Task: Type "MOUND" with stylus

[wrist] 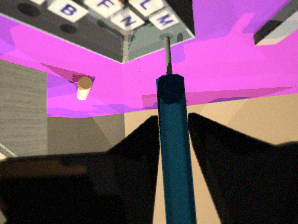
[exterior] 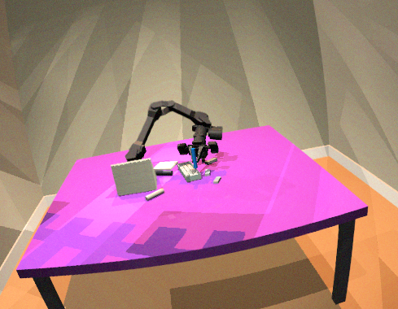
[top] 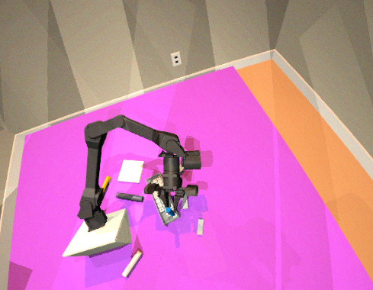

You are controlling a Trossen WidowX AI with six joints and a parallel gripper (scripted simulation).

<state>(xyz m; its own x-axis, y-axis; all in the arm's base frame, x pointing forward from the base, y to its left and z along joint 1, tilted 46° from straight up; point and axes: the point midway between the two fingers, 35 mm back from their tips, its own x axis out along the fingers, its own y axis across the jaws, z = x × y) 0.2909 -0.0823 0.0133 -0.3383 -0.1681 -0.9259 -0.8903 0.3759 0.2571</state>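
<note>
My gripper tip is 70 mm above the M key. The rest, counted from my gripper tip: blue stylus (10 mm below); then white stick (210 mm behind, 100 mm to the right, 70 mm below); then stylus tip (50 mm below).
</note>
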